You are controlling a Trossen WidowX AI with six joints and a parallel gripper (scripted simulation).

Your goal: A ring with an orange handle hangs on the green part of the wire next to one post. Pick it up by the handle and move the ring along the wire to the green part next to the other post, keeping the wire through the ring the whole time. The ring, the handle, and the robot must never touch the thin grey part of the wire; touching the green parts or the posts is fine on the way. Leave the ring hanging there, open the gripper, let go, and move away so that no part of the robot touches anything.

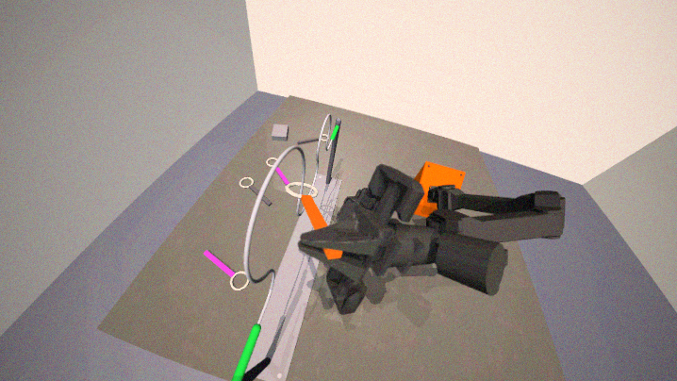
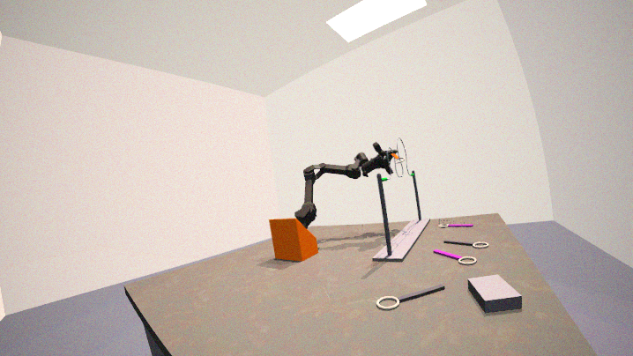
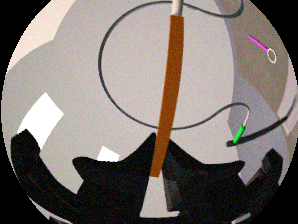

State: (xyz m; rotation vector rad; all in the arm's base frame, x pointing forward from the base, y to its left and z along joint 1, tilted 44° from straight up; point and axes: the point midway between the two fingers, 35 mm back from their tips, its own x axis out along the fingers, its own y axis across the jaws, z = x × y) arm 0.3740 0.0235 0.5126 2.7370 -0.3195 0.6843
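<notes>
Right now my gripper tip is 80 mm to the left of the ring with orange handle and 40 mm above it. From my gripper tip the other things lie so: grey block 710 mm to the right, 410 mm below, 250 mm ahead.
</notes>
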